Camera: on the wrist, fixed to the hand. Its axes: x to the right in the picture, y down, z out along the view.
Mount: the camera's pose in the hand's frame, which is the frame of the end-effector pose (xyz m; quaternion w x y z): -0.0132 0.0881 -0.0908 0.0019 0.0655 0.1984 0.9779
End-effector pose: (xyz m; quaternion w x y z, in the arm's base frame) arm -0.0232 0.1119 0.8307 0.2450 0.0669 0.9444 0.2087
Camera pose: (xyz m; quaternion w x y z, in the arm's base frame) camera -0.0541 0.1557 0.9460 0.3954 -0.8983 0.0013 -0.1914
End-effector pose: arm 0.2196 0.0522 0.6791 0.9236 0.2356 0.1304 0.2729
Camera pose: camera 0.1363 0.1430 0.6476 0.3064 -0.1343 0.0290 -0.9419
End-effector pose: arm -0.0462 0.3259 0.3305 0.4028 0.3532 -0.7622 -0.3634
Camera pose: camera 0.0168 0.3553 0.4370 0.4842 -0.6462 -0.2907 0.5132
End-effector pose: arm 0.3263 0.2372 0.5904 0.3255 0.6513 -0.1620 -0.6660
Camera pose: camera 0.4335 0.1998 0.6478 0.6414 -0.0037 -0.6163 0.4569
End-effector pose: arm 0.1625 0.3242 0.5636 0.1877 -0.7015 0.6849 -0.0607
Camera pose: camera 0.0481 0.3216 0.6191 0.0302 -0.6928 -0.7205 0.0006
